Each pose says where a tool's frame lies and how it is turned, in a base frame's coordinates. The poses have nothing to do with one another.
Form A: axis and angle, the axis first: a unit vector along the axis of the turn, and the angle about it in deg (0 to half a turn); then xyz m.
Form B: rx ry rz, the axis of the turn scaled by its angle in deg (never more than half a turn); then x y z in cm. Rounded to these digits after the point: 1 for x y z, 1 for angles.
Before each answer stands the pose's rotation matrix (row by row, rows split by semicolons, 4 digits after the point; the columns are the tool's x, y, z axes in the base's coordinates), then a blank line. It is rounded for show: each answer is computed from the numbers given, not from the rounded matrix.
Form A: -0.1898 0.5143 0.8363 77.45 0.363 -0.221 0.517
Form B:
0.2455 -0.8928 0.3778; 0.7399 0.4243 0.5219; -0.6263 0.1514 0.7648

-14.7 39.8 64.8 36.3 -22.1 51.7
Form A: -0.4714 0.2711 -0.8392 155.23 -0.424 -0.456 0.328
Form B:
-0.4840 0.1078 0.8684; -0.5955 -0.7678 -0.2366; 0.6412 -0.6316 0.4358

-73.2 42.1 -130.3 -42.4 -45.6 32.8
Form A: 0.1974 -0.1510 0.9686 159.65 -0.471 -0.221 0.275
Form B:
-0.8621 -0.3946 0.3180; 0.2791 -0.8934 -0.3520; 0.4230 -0.2148 0.8803

31.5 -24.1 154.6 -47.1 -22.1 27.5
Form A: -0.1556 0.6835 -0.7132 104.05 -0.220 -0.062 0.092
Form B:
-0.2127 0.5597 0.8009; -0.8240 0.3378 -0.4548; -0.5251 -0.7567 0.3893

-16.2 71.1 -74.2 -22.0 -6.2 9.2
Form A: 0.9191 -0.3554 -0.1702 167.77 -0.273 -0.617 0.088
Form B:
0.6930 -0.6098 -0.3846; -0.6819 -0.7276 -0.0751; -0.2340 0.3143 -0.9200

154.2 -59.6 -28.6 -27.3 -61.7 8.8
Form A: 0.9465 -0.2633 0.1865 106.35 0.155 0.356 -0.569
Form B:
0.8666 -0.4983 -0.0264; -0.1404 -0.1927 -0.9712; 0.4789 0.8453 -0.2369

100.7 -28.0 19.8 15.5 35.6 -56.9
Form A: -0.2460 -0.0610 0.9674 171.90 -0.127 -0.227 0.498
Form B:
-0.8696 -0.1064 -0.4821; 0.1662 -0.9826 -0.0828; -0.4649 -0.1521 0.8722

-42.3 -10.5 166.3 -12.7 -22.7 49.8
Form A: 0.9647 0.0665 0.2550 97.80 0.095 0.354 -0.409
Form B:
0.9211 -0.1798 0.3452; 0.3255 -0.1307 -0.9365; 0.2135 0.9750 -0.0619

94.3 6.5 24.9 9.5 35.4 -40.9
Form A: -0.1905 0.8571 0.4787 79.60 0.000 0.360 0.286
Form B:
0.2103 -0.6046 0.7683; 0.3370 0.7825 0.5236; -0.9177 0.1488 0.3683

-15.2 68.2 38.1 0.0 36.0 28.6
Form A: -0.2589 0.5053 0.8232 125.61 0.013 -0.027 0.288
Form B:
-0.4762 -0.8762 0.0736; 0.4623 -0.1783 0.8686; -0.7480 0.4477 0.4900

-32.5 63.5 103.4 1.3 -2.7 28.8
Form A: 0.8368 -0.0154 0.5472 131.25 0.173 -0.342 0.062
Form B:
0.5027 -0.4328 0.7483; 0.3900 -0.6590 -0.6432; 0.7715 0.6152 -0.1624

109.8 -2.0 71.8 17.3 -34.2 6.2
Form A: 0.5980 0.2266 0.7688 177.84 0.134 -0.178 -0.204
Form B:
-0.2843 0.2419 0.9277; 0.2999 -0.8966 0.3258; 0.9106 0.3708 0.1824

106.3 40.3 136.7 13.4 -17.8 -20.4
